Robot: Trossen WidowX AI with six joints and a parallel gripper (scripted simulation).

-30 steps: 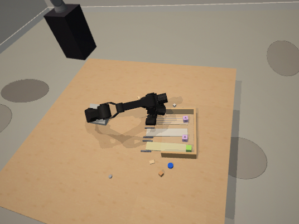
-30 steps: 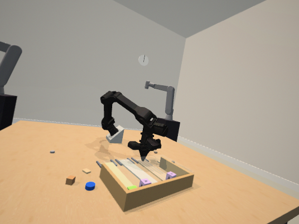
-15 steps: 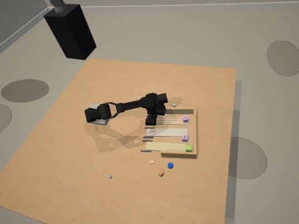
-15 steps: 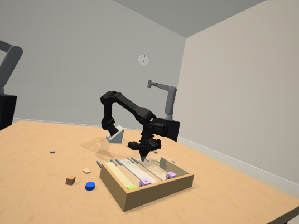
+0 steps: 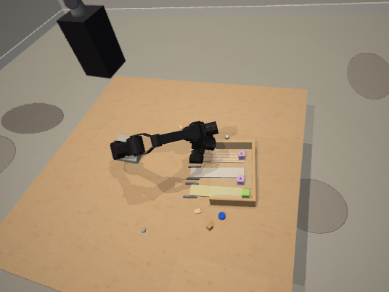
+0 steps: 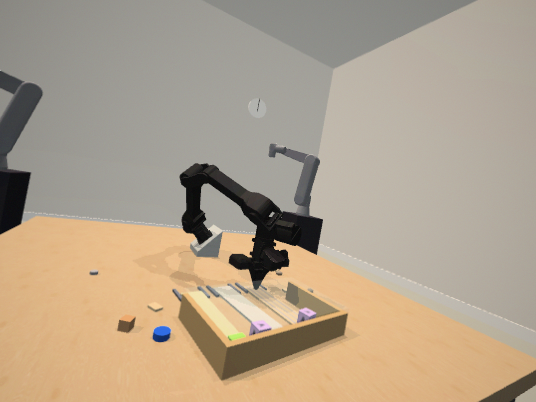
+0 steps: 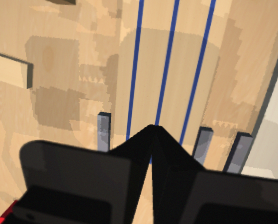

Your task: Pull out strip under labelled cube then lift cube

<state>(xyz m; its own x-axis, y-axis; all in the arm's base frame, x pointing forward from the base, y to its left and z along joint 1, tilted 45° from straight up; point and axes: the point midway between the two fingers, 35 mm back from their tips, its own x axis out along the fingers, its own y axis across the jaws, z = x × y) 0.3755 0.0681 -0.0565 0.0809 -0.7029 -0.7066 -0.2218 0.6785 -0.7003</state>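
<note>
My gripper tip is now 9 cm short of the blue-lined strip and 2 cm to the right of it. Also, from my gripper tip: red piece: 15 cm behind, 10 cm to the left, 1 cm above; then blue disc: 27 cm to the right, 19 cm ahead; then white piece: 15 cm to the left, 9 cm ahead.
</note>
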